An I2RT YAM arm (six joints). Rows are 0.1 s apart.
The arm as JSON. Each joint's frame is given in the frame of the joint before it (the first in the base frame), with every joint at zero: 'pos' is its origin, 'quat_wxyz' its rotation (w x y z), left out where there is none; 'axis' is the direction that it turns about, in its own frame. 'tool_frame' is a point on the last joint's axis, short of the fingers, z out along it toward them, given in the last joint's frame.
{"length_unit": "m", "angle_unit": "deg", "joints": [
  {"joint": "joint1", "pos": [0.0, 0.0, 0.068], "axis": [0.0, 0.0, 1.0]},
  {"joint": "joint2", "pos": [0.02, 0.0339, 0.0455], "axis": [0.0, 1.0, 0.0]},
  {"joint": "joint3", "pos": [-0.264, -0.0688, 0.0], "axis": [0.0, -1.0, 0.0]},
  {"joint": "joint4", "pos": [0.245, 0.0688, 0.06], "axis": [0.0, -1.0, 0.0]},
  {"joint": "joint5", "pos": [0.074, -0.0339, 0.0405], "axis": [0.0, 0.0, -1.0]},
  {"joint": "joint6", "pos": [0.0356, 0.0, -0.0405], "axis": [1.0, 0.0, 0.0]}
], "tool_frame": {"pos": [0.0, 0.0, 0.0], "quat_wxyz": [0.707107, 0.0, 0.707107, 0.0]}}
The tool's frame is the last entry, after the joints.
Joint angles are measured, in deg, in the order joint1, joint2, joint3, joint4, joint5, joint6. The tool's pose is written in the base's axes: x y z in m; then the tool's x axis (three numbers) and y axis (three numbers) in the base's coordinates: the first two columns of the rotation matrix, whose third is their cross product. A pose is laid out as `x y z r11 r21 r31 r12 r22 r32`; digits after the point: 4 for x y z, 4 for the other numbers.
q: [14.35, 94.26, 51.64, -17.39, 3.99, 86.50]
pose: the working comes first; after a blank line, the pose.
Where each joint sits with the arm in this pose, in the base's axes (m; each line is computed from the numbers above, not from the rounded line before):
joint1: 0.0000 0.0000 0.0680
joint2: 0.0110 0.0378 0.1135
joint3: 0.0470 -0.0240 0.3768
joint4: 0.2440 0.0974 0.2550
joint5: 0.3222 0.0824 0.2112
joint6: 0.3060 0.0757 0.1602
the tool: 0.3060 0.0757 0.1602

0.3060 0.0757 0.1602 -0.2644 0.9601 -0.0907 0.8245 0.2738 0.4952
